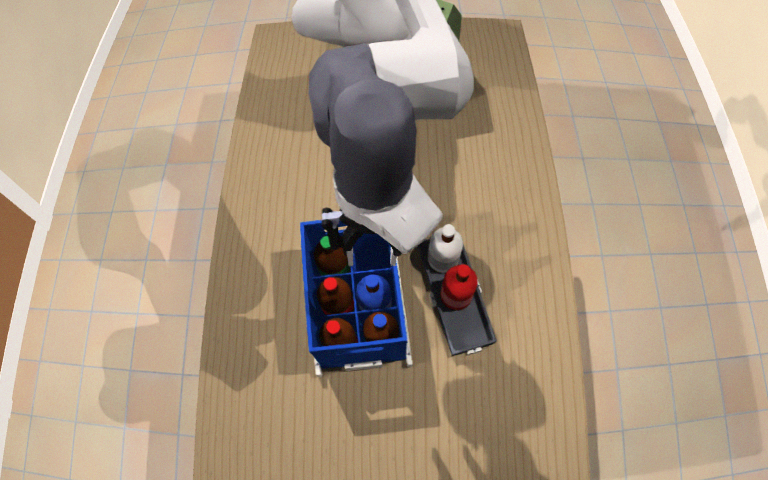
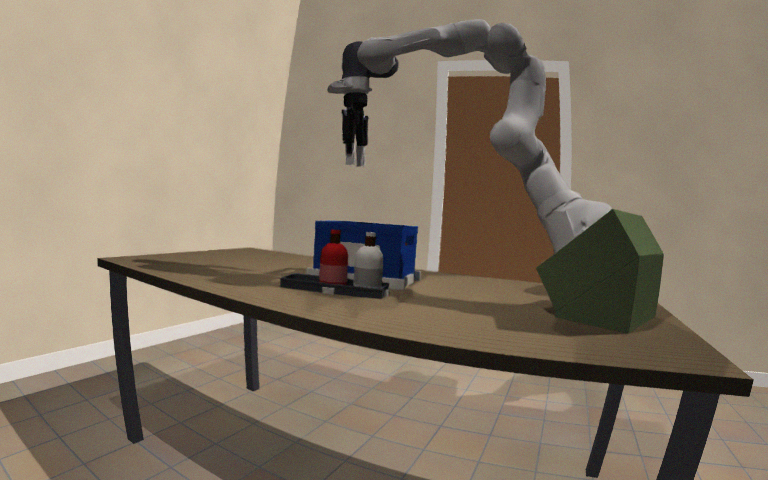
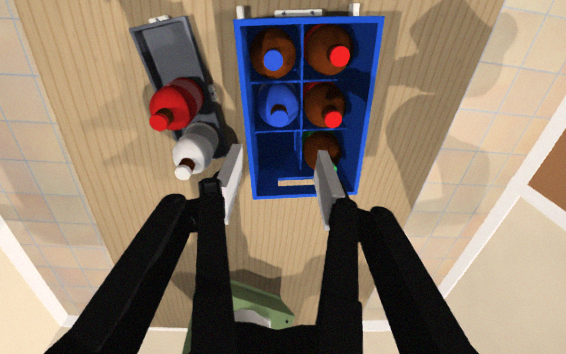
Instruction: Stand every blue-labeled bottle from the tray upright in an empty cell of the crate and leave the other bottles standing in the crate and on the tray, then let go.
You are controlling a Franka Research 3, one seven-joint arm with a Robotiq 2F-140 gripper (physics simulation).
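A blue bottle with a blue cap (image 1: 372, 294) (image 3: 278, 102) stands upright in a middle cell of the blue crate (image 1: 359, 355) (image 3: 310, 20). A brown bottle with a blue cap (image 1: 378, 329) (image 3: 272, 45) stands in the end cell beside it. The cell on its other side is empty. A red bottle (image 1: 458, 288) (image 2: 334, 263) (image 3: 172, 106) and a white bottle (image 1: 445, 249) (image 2: 368, 266) (image 3: 194, 150) stand on the dark tray (image 1: 467, 331) (image 2: 300, 281) (image 3: 167, 47). My gripper (image 2: 355, 161) (image 3: 279, 162) is open and empty, high above the crate and the bottles.
Two brown bottles with red caps (image 1: 334, 294) (image 3: 327, 42) and a brown one with a green cap (image 1: 330, 257) (image 3: 320, 147) stand in the crate's other row. The tray lies close beside the crate. A green block (image 2: 600, 283) is at the arm's base.
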